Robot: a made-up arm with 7 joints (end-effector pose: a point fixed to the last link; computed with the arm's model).
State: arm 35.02 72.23 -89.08 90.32 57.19 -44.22 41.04
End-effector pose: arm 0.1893 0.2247 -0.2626 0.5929 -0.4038 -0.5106 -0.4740
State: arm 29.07 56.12 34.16 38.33 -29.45 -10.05 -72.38
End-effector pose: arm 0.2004 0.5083 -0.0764 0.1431 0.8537 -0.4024 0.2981
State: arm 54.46 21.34 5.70 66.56 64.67 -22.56 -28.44
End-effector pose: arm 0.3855 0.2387 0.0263 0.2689 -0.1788 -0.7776 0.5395
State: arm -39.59 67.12 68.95 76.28 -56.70 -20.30 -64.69
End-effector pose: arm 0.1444 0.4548 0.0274 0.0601 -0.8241 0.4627 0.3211
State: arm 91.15 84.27 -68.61 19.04 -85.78 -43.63 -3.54
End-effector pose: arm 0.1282 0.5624 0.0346 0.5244 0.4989 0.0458 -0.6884
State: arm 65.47 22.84 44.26 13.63 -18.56 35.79 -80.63
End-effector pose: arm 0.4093 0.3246 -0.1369 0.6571 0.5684 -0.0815 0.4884
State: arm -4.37 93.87 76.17 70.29 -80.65 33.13 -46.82
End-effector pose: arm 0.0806 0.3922 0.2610 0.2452 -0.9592 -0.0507 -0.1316
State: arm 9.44 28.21 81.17 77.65 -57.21 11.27 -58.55
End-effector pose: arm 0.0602 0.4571 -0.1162 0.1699 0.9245 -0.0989 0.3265
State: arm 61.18 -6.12 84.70 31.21 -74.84 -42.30 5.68
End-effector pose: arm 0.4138 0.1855 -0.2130 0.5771 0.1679 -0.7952 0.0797
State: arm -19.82 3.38 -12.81 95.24 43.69 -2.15 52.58
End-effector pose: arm 0.1773 0.0482 -0.2782 0.5447 -0.5967 -0.5876 -0.0447
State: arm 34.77 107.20 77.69 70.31 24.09 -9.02 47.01
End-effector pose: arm -0.1433 0.3222 0.3011 0.0283 0.6018 -0.7633 -0.2332
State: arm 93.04 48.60 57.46 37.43 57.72 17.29 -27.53
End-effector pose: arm 0.1804 0.5144 0.0976 0.0726 -0.3640 -0.6308 0.6814
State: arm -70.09 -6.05 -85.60 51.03 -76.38 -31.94 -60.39
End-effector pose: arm -0.3405 -0.1528 -0.1404 0.6006 -0.4612 -0.6073 -0.2402
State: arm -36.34 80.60 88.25 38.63 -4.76 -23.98 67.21
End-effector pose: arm 0.0603 0.5505 0.0733 0.7660 0.3540 -0.4274 -0.3245
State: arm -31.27 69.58 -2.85 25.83 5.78 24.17 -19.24
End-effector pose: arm 0.0130 0.5296 -0.2041 0.7079 0.6621 0.1758 -0.1719
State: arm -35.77 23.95 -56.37 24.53 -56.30 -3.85 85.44
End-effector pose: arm -0.2217 0.2007 -0.4135 0.2608 -0.4844 0.6412 -0.5350
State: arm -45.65 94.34 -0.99 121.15 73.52 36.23 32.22
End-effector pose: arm 0.1626 0.1798 -0.1629 0.8811 -0.3515 0.0007 -0.3165
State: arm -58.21 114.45 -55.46 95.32 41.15 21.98 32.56
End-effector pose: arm -0.0210 0.3674 -0.1916 0.7575 -0.1093 0.5121 -0.3900
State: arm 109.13 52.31 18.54 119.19 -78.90 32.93 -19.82
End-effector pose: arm -0.0757 0.2141 0.2093 0.2807 -0.6666 0.2748 -0.6335
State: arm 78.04 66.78 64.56 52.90 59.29 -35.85 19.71
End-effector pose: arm -0.0065 0.5262 0.0955 0.4686 -0.1657 0.7961 -0.3454
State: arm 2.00 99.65 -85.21 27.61 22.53 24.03 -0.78
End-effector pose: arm 0.0120 0.5714 -0.0447 0.6093 0.5981 0.4180 -0.3103
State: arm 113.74 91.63 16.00 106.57 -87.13 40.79 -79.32
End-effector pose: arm -0.1686 0.2400 0.1965 0.5977 -0.4895 -0.3955 -0.4968
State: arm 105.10 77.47 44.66 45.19 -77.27 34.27 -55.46
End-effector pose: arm -0.0753 0.5276 0.1202 0.0845 0.7025 0.0701 0.7031
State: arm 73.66 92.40 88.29 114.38 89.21 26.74 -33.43
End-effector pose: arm -0.2372 0.1975 0.0771 0.4113 -0.0649 0.9014 -0.1190
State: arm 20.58 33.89 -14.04 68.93 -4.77 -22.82 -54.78
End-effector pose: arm 0.3331 0.2235 -0.1946 0.4024 0.4197 -0.8092 0.0848
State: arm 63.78 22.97 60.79 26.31 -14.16 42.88 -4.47
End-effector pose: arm 0.3726 0.3727 -0.1187 0.7914 -0.0559 -0.3854 0.4711
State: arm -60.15 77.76 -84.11 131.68 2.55 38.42 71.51
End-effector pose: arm -0.1672 0.0966 -0.1197 0.3135 -0.7252 0.5317 -0.3051
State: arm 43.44 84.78 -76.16 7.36 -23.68 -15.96 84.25
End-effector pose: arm 0.0595 0.5804 -0.0509 0.8562 -0.0414 0.4499 -0.2506
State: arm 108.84 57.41 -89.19 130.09 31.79 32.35 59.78
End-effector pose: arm 0.1885 0.0270 0.0674 0.4203 -0.0120 -0.2714 -0.8658
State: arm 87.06 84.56 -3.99 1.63 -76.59 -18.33 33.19
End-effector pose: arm 0.0475 0.5853 0.0052 0.8504 0.4802 -0.1472 -0.1567
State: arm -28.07 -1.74 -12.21 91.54 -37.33 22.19 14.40
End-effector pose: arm 0.1311 0.0324 -0.3124 0.8839 0.0209 -0.3281 -0.3325
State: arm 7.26 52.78 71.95 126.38 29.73 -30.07 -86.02
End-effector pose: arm 0.0507 0.2709 0.1330 0.4027 -0.1647 0.7446 -0.5063
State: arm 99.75 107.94 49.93 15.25 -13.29 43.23 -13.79
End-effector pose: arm -0.2049 0.5381 0.0110 0.2650 0.2007 -0.4174 0.8457
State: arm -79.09 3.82 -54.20 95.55 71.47 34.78 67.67
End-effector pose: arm -0.1776 -0.1077 -0.1937 0.2391 -0.8291 0.1431 0.4847
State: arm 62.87 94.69 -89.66 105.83 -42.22 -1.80 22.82
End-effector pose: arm 0.2193 0.2661 -0.1106 0.3715 0.3646 -0.1268 -0.8444
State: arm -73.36 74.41 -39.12 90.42 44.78 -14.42 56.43
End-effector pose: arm -0.1537 0.2631 -0.2637 0.7621 -0.5992 0.1436 -0.1988
